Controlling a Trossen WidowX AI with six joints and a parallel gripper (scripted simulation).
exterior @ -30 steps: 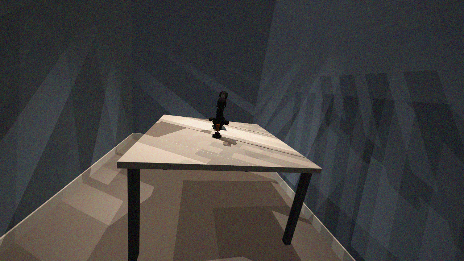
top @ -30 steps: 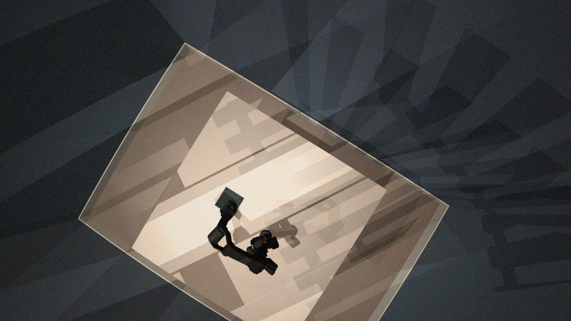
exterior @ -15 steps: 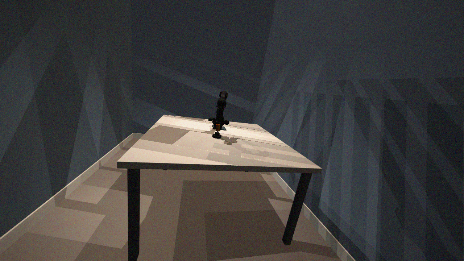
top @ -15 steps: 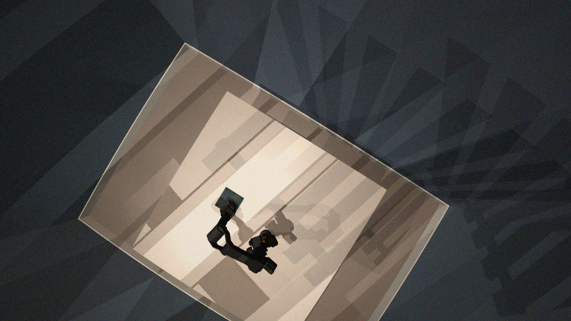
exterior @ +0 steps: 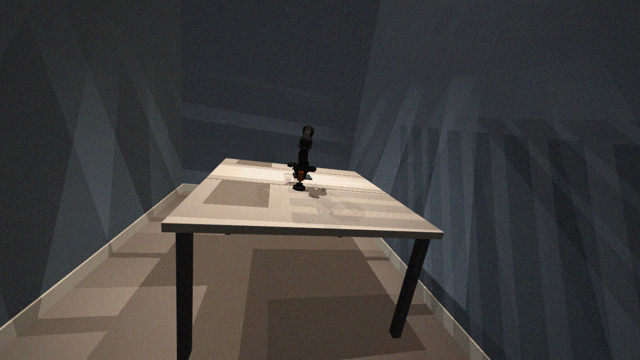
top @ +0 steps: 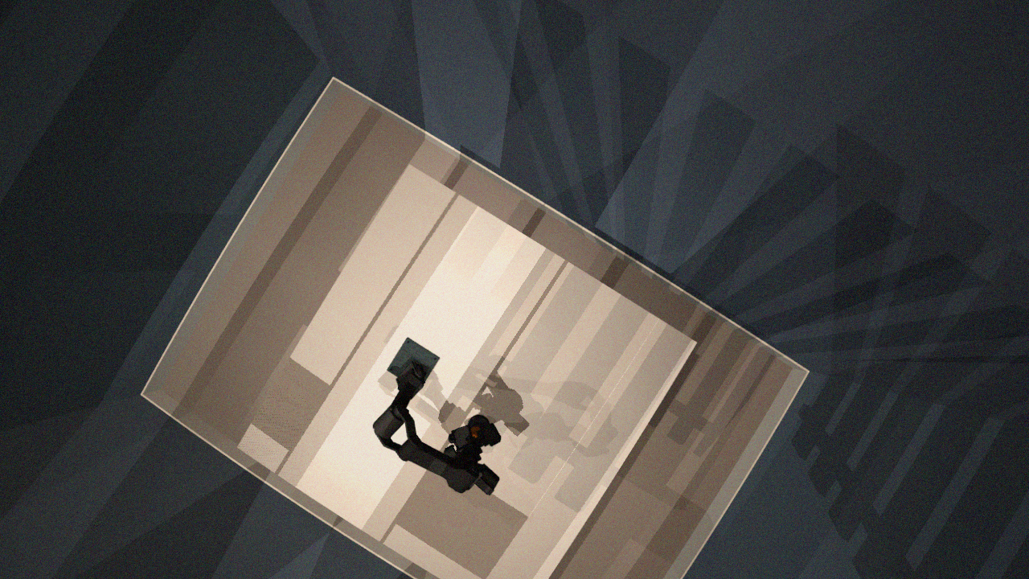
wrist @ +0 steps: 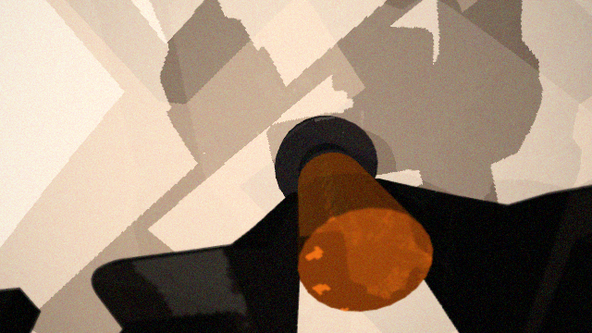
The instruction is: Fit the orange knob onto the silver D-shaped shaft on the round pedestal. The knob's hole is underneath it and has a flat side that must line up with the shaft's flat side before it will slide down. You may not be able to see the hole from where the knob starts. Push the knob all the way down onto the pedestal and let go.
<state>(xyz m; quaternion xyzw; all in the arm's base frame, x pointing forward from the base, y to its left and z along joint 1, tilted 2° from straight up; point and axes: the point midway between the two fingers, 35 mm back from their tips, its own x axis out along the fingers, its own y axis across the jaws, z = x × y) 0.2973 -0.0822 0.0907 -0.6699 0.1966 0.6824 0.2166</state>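
My gripper tip is now 40 mm above the round pedestal. Also, from my gripper tip: orange knob: 30 mm above.
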